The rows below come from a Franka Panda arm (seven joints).
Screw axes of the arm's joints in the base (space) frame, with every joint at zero. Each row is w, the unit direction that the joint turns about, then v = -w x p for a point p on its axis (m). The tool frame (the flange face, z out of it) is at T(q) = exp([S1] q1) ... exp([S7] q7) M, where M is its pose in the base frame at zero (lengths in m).
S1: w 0 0 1 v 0 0 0
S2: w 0 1 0 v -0.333 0 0
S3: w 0 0 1 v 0 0 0
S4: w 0 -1 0 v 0.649 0 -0.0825
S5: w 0 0 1 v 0 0 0
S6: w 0 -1 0 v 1.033 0 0
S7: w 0 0 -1 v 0 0.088 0
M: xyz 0.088 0 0.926 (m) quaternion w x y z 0 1 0 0
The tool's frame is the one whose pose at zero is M.
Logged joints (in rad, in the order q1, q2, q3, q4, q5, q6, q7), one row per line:
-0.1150 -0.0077 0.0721 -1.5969 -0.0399 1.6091 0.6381
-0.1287 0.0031 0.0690 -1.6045 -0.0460 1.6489 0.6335
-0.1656 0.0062 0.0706 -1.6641 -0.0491 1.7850 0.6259
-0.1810 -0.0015 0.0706 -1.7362 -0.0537 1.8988 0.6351
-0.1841 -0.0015 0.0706 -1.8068 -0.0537 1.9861 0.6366
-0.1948 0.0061 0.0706 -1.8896 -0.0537 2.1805 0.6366
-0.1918 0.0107 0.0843 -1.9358 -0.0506 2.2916 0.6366
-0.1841 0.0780 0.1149 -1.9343 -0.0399 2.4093 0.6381
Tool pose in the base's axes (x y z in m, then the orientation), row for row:
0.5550 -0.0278 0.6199 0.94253 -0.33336 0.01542 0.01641
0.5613 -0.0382 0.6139 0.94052 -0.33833 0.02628 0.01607
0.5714 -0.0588 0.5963 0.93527 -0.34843 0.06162 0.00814
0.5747 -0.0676 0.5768 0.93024 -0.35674 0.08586 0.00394
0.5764 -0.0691 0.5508 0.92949 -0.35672 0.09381 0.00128
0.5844 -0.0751 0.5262 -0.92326 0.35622 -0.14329 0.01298
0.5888 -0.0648 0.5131 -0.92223 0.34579 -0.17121 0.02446
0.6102 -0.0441 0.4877 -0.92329 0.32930 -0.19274 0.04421
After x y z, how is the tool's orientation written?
As a quaternion, x y z w.
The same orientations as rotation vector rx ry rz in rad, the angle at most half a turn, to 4 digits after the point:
2.9305 -1.0365 0.0479
2.9249 -1.0522 0.0817
2.9231 -1.0890 0.1926
2.9151 -1.1179 0.2691
2.9177 -1.1198 0.2945
-2.8768 1.1099 -0.4465
-2.8530 1.0697 -0.5297
-2.8217 1.0064 -0.5890

